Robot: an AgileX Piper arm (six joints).
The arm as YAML. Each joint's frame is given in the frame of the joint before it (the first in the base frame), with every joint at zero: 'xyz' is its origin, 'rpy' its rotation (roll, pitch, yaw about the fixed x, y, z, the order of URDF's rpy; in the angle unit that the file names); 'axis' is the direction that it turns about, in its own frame. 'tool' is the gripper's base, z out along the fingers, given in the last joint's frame.
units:
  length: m
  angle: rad
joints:
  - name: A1
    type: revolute
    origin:
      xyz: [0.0, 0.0, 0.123]
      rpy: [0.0, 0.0, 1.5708]
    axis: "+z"
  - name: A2
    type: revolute
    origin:
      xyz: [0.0, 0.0, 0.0]
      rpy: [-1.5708, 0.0, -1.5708]
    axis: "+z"
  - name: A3
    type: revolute
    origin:
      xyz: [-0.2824, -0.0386, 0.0]
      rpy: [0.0, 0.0, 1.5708]
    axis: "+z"
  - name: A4
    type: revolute
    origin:
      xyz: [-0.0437, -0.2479, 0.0]
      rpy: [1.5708, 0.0, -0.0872]
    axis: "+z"
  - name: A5
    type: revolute
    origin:
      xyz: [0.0, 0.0, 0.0]
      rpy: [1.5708, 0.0, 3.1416]
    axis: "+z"
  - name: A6
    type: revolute
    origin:
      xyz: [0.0, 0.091, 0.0]
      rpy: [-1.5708, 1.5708, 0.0]
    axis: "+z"
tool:
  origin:
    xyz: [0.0, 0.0, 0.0]
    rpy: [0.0, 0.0, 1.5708]
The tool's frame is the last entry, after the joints.
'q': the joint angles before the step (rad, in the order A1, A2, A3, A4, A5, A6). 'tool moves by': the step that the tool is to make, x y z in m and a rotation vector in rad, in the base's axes. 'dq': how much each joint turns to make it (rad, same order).
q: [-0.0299 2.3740 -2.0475 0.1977 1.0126 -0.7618]
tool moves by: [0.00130 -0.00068 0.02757 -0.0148 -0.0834 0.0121]
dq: [0.0000 -0.0427 -0.0189 -0.0060 -0.0200 -0.0159]
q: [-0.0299 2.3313 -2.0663 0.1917 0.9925 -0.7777]
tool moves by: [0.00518 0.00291 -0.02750 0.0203 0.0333 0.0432]
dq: [0.0000 0.0592 -0.0065 0.0425 -0.0086 -0.0589]
